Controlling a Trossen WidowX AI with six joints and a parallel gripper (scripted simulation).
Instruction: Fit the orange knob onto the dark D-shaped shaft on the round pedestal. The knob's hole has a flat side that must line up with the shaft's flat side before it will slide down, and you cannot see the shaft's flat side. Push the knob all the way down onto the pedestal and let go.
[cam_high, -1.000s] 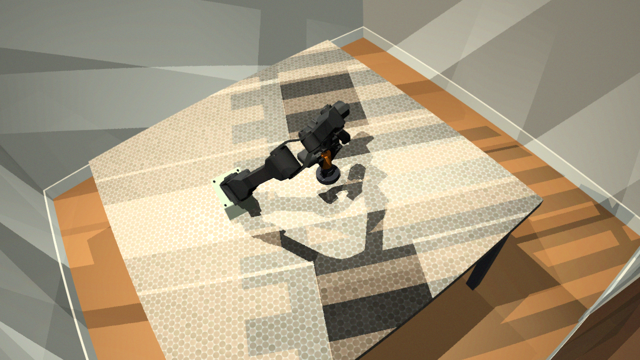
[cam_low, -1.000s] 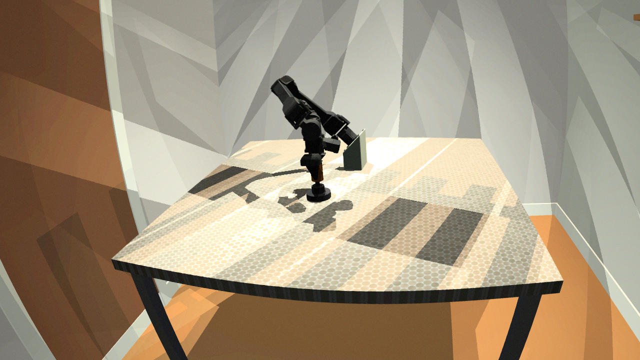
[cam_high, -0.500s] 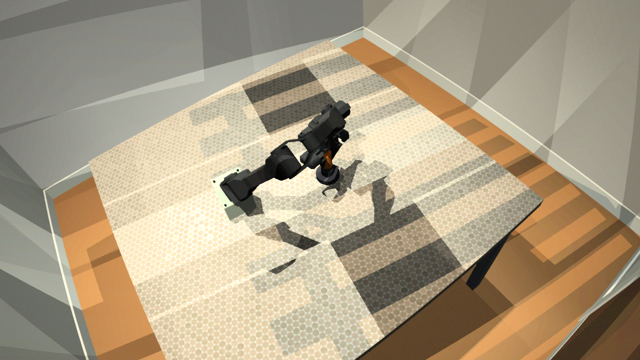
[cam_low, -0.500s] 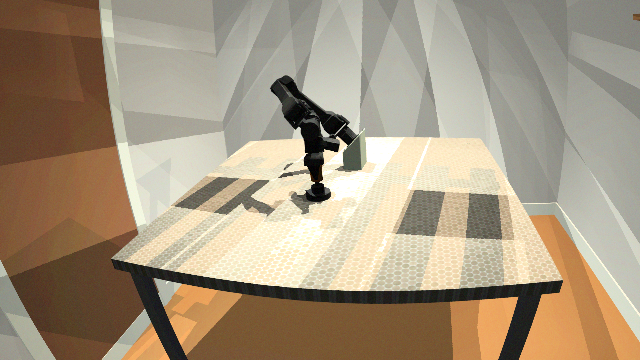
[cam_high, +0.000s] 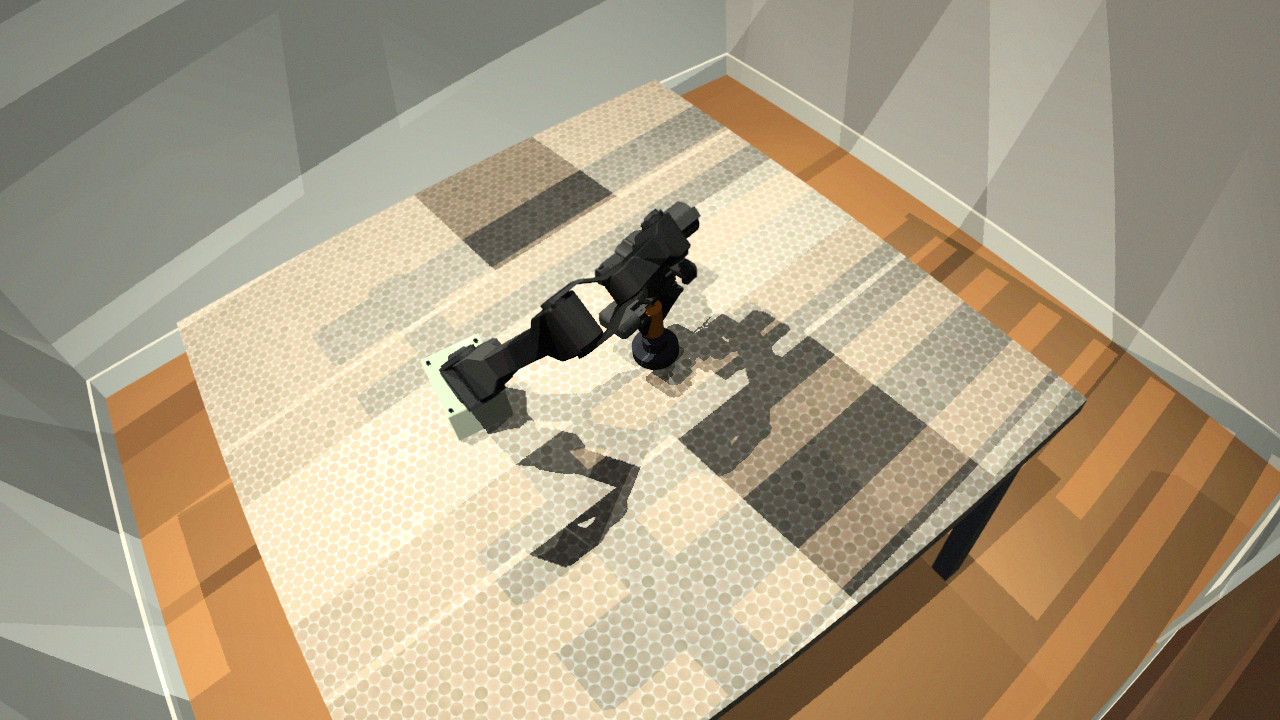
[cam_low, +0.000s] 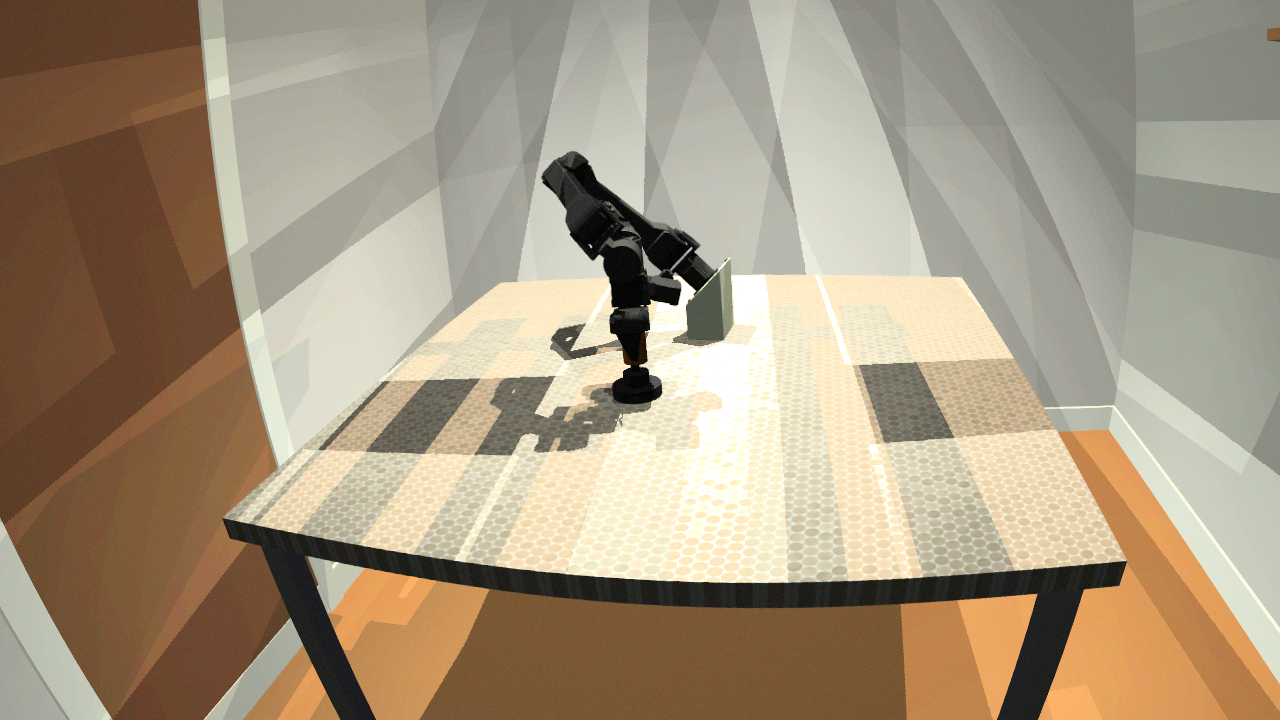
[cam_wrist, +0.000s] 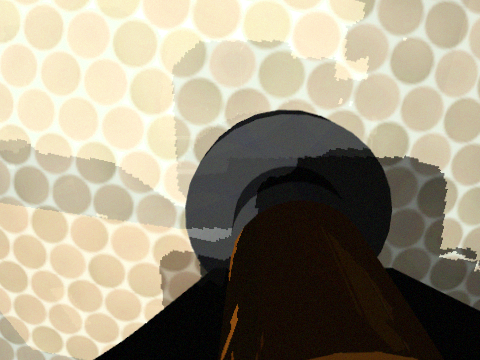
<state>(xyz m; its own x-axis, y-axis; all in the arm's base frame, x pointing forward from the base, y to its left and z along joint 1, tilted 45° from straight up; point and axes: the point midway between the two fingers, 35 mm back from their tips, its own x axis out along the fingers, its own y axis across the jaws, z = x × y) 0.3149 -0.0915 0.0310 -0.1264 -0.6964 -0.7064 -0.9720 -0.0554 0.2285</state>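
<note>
My gripper tip is 2 cm below the orange knob. Also, from my gripper tip: dark round pedestal: 4 cm below.
</note>
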